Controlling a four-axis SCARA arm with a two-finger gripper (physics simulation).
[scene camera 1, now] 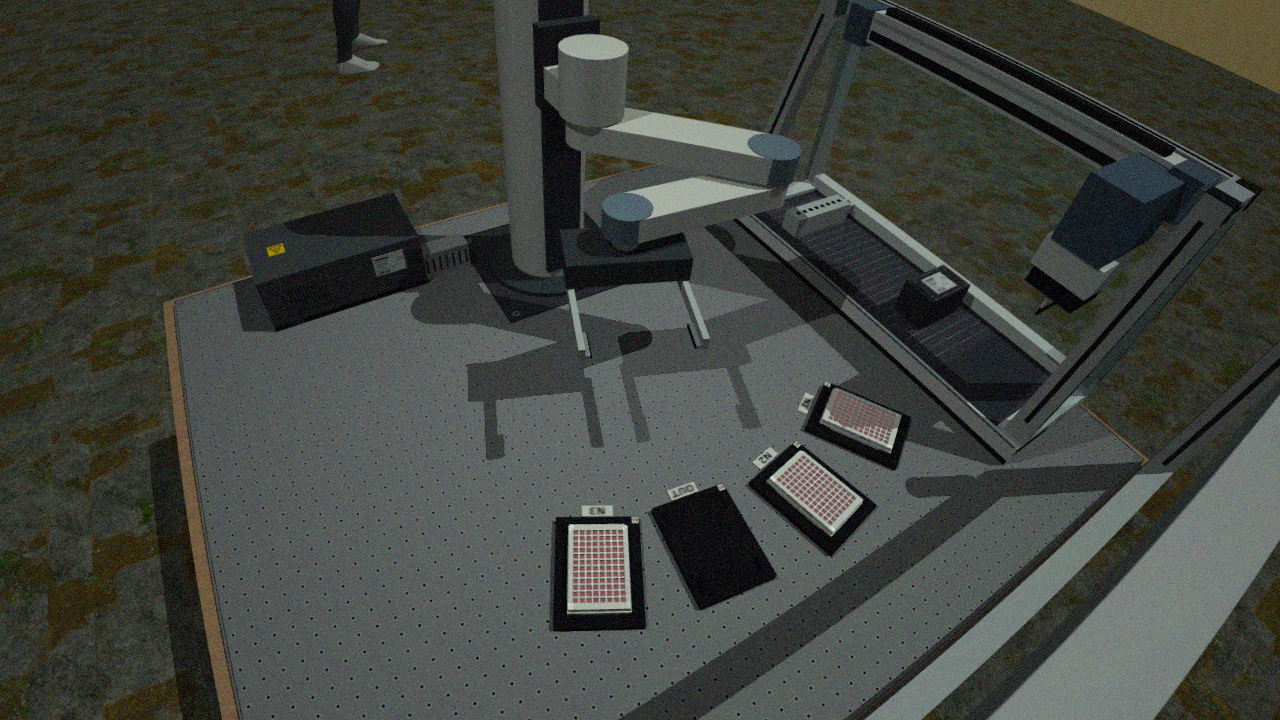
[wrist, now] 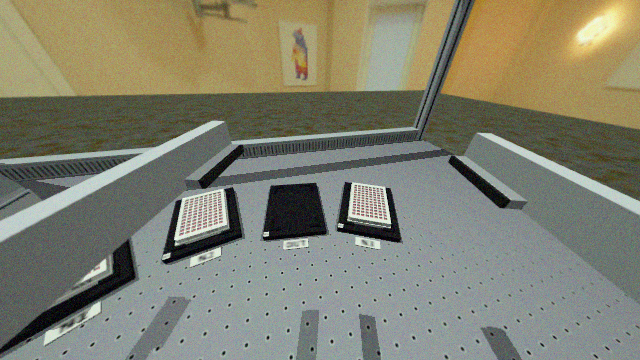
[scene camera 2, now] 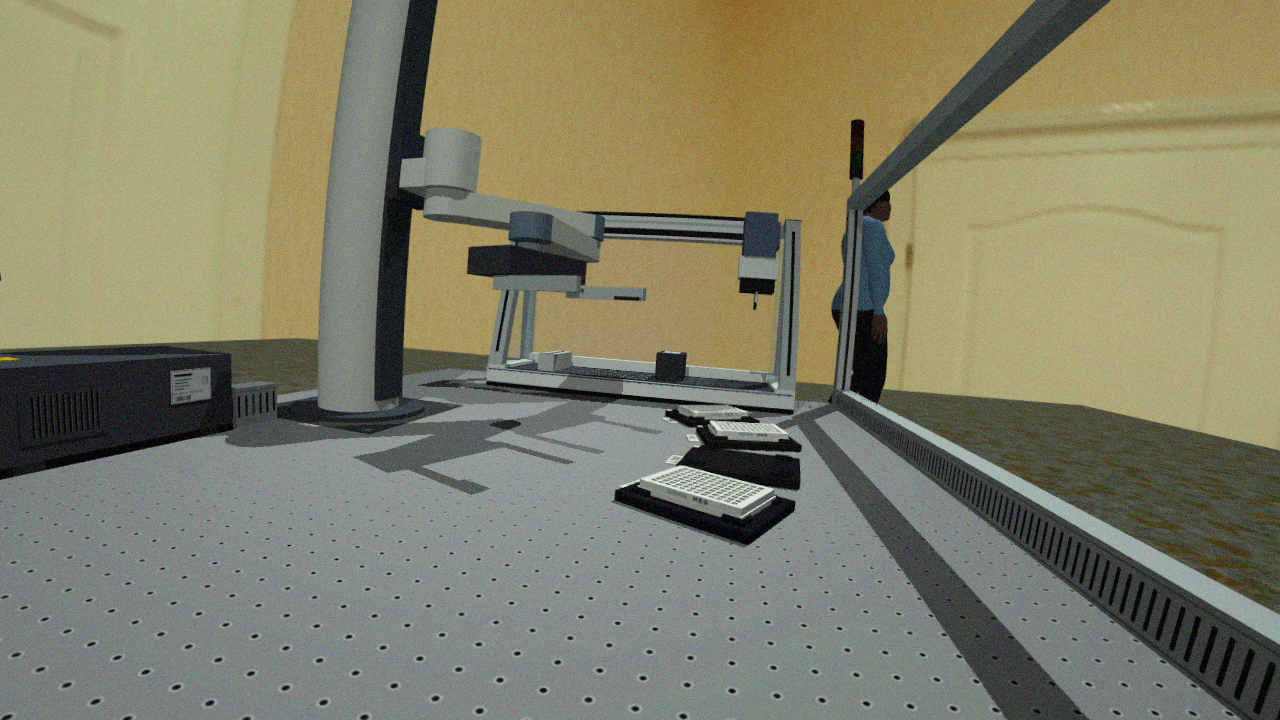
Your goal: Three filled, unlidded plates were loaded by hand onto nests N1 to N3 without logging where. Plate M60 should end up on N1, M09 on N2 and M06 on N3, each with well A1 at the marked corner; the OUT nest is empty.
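Note:
My gripper is open and empty, raised above the table near the column. A white plate with red wells sits on nest N3. A second plate sits on nest N2. A third plate sits on nest N1, partly hidden by a finger in the wrist view. The black OUT nest is empty. Plate side codes are too small to read surely; well A1 cannot be made out.
The arm's column stands at the back, beside a dark box. A gantry frame stands beyond N1. A slotted rail runs along the table edge. A person stands beyond it.

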